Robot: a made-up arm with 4 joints.
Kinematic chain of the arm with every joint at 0, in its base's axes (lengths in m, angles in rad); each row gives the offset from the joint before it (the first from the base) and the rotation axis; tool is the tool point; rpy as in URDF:
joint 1: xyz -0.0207 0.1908 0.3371 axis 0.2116 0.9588 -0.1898
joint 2: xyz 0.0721 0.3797 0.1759 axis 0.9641 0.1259 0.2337
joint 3: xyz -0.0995 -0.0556 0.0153 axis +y
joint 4: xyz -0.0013 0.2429 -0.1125 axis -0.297 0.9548 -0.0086
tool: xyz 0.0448 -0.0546 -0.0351 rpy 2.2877 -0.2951 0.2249
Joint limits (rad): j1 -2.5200..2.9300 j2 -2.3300..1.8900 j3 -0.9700..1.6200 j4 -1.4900..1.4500
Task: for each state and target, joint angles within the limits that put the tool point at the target. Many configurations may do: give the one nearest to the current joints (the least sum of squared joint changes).
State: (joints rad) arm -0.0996 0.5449 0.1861 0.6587
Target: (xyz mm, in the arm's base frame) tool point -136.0 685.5 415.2
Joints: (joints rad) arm 0.0609 -0.0901 0.7340 1.0539
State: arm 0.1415 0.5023 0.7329 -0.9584
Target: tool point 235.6 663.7 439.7
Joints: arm 1.1733 0.2827 0.2765 -1.0974
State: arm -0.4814 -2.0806 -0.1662 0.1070
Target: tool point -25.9 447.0 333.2
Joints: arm -0.8206 -1.5910 0.0208 0.1269
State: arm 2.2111 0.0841 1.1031 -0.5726
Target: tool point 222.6 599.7 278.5
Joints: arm 2.2405 -0.3219 0.4298 -0.6108
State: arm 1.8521 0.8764 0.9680 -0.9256
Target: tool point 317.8 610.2 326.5
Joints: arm 1.9965 0.1550 0.7089 -0.9525
